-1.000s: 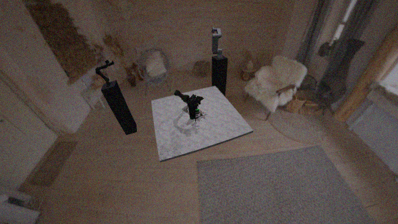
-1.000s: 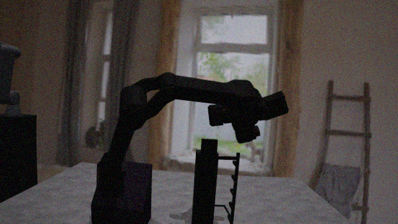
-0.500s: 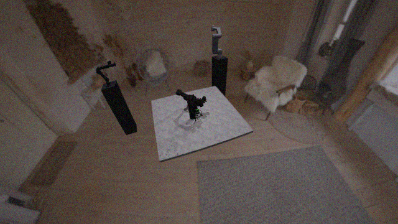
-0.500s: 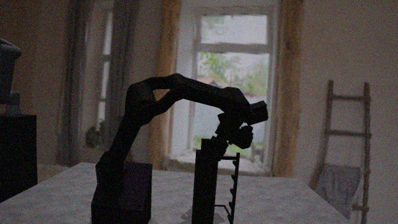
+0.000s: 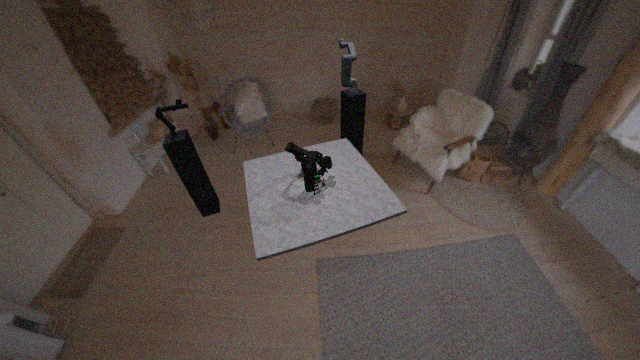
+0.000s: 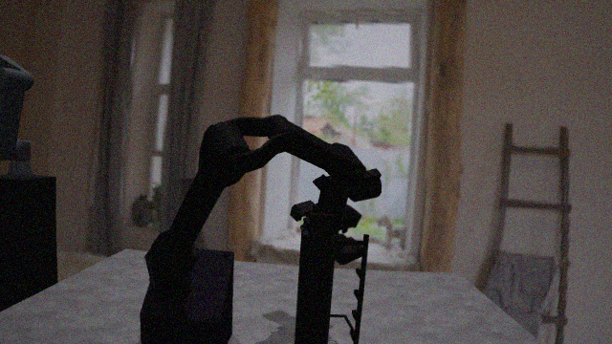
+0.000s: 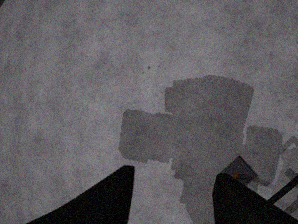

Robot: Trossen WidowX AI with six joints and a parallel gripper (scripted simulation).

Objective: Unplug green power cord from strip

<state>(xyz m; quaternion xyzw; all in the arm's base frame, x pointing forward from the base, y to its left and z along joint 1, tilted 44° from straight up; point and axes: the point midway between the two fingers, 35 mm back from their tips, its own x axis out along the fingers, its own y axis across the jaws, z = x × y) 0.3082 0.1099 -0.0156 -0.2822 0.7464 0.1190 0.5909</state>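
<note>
My gripper tip is 11 cm to the left of the green plug, 6 cm above it and 2 cm past it. Also, from my gripper tip: grey block 18 cm below, 4 cm to the right, 2 cm behind.
</note>
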